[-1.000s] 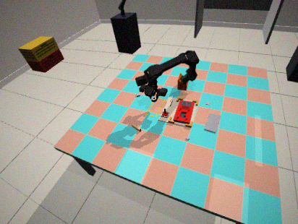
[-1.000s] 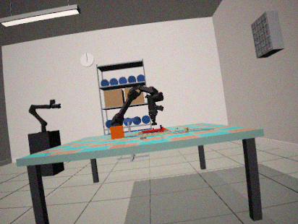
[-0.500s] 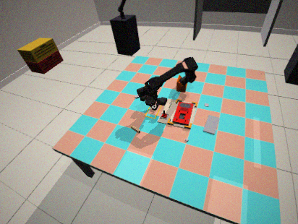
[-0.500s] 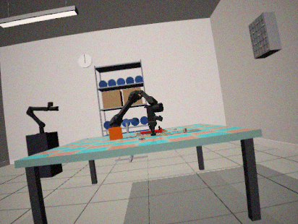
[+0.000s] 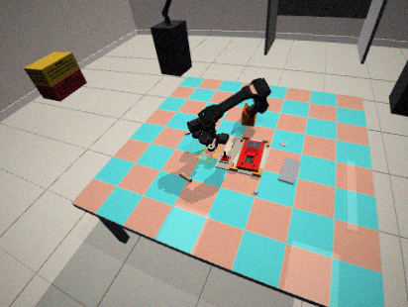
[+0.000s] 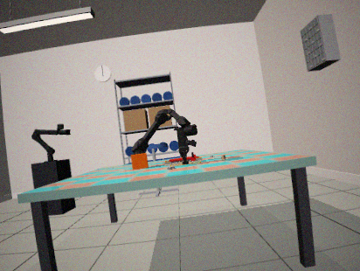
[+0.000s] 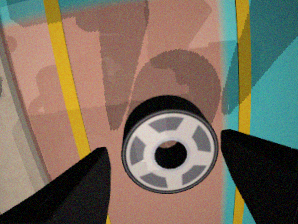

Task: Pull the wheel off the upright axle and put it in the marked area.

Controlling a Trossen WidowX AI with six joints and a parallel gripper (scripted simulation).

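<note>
Now: gripper tip right at the wheel. From my gripper tip the other things lie so: small tan stick (230 mm ahead, 30 mm to the right); upright axle (40 mm ahead, 100 mm to the left, 20 mm above).
</note>
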